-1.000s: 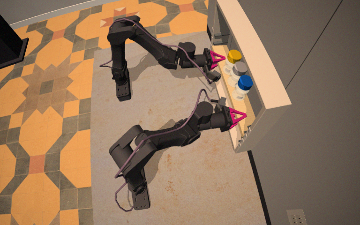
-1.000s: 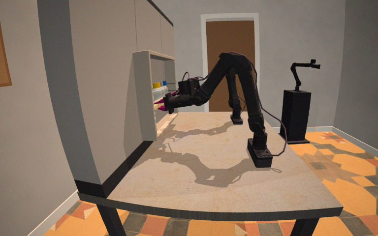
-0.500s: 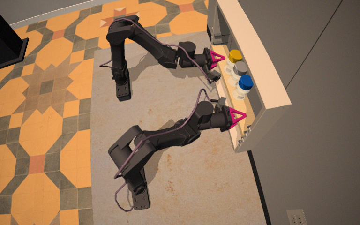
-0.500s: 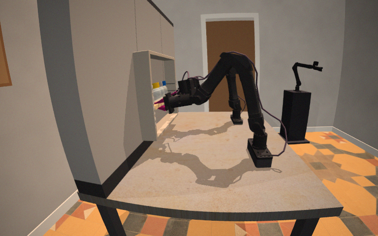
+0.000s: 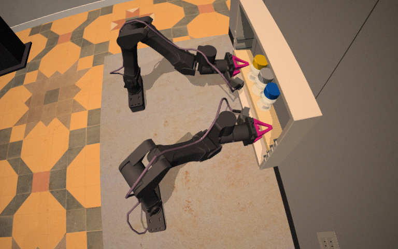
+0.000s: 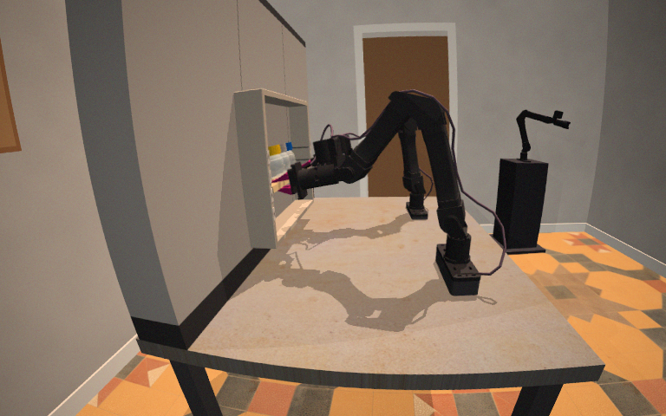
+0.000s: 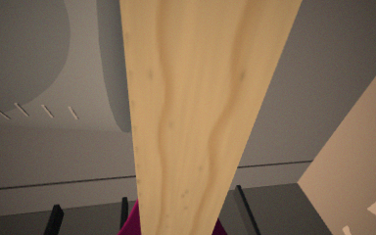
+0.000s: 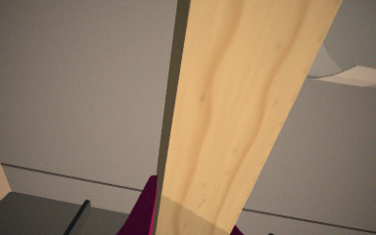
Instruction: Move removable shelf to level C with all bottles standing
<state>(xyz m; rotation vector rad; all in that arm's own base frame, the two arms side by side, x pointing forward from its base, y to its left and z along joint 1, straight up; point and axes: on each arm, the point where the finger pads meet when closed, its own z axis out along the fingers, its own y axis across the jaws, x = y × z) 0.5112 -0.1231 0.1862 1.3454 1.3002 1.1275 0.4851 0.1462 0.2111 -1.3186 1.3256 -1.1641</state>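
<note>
Right now the blue-capped bottle is 90 mm to the left of my right hand, 60 mm above it and 20 mm ahead of it. The rest, counted from my right hand: grey-capped bottle: 160 mm to the left, 60 mm above, 20 mm ahead; wooden shelf: 150 mm to the left, 10 mm ahead; wall rack: 150 mm to the left, 60 mm above, 20 mm ahead.
The yellow-capped bottle is 80 mm to the right of my left hand, 60 mm above it and 10 mm ahead of it. The rest, counted from my left hand: grey-capped bottle 140 mm to the right, 60 mm above; then wooden shelf 150 mm to the right; then wall rack 150 mm to the right, 60 mm above.
</note>
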